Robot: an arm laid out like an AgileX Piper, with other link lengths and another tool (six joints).
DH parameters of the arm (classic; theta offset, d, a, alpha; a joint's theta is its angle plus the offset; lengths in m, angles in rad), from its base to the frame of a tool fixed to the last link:
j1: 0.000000 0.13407 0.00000 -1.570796
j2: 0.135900 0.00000 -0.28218 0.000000
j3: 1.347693 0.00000 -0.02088 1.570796
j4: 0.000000 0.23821 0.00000 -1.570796
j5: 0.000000 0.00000 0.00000 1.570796
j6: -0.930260 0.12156 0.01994 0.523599
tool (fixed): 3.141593 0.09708 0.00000 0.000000
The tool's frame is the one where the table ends.
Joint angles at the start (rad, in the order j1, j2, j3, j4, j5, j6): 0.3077 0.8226 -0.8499 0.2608 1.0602 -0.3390
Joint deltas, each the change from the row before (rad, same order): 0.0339 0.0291 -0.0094 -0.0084 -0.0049 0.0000; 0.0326 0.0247 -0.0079 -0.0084 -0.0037 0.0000; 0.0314 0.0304 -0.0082 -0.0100 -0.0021 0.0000; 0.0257 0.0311 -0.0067 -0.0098 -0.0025 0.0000; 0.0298 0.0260 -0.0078 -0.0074 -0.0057 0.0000; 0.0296 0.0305 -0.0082 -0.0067 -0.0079 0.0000
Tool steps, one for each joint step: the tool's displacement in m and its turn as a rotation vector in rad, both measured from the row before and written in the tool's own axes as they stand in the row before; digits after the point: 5 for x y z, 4 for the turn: 0.00569 -0.00281 0.00557 0.0245 0.0151 -0.0218; 0.00555 -0.00291 0.00473 0.0222 0.0152 -0.0219; 0.00483 -0.00372 0.00596 0.0274 0.0107 -0.0236; 0.00354 -0.00371 0.00640 0.0265 0.0054 -0.0213; 0.00568 -0.00267 0.00535 0.0198 0.0134 -0.0212; 0.00585 -0.00291 0.00655 0.0212 0.0124 -0.0208
